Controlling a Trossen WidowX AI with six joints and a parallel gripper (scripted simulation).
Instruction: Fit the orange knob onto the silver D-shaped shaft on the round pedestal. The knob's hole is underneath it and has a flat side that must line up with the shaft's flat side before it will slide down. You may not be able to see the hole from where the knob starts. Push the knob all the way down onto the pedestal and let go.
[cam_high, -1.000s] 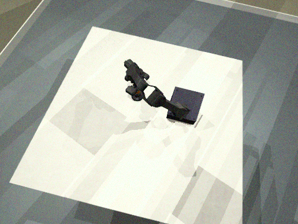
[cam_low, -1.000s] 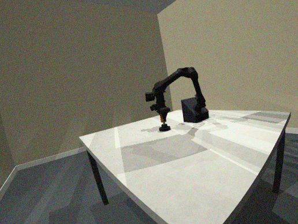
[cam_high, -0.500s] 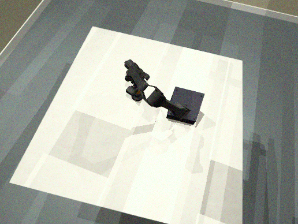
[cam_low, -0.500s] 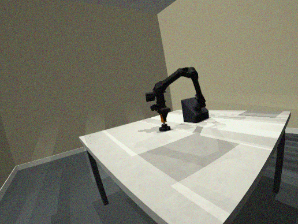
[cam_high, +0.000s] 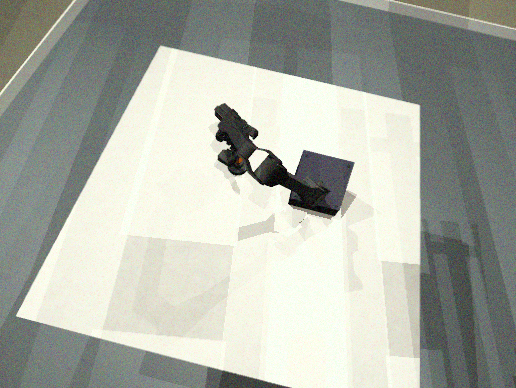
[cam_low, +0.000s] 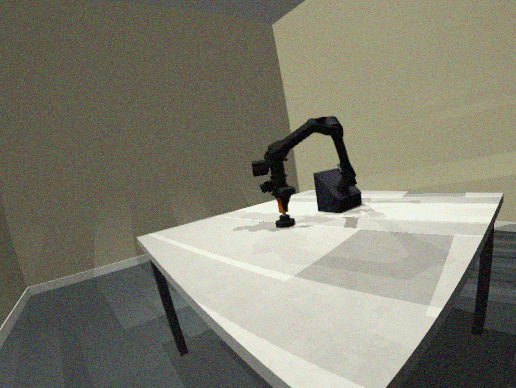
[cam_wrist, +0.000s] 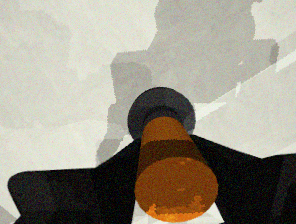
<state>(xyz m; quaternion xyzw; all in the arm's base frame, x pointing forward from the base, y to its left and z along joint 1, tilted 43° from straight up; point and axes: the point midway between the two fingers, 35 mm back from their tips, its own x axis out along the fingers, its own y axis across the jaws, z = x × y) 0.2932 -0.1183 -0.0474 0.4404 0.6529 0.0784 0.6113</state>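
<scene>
Now: gripper tip 40 mm above the round pedestal. The rest, counted from my gripper tip: orange knob (30 mm above).
</scene>
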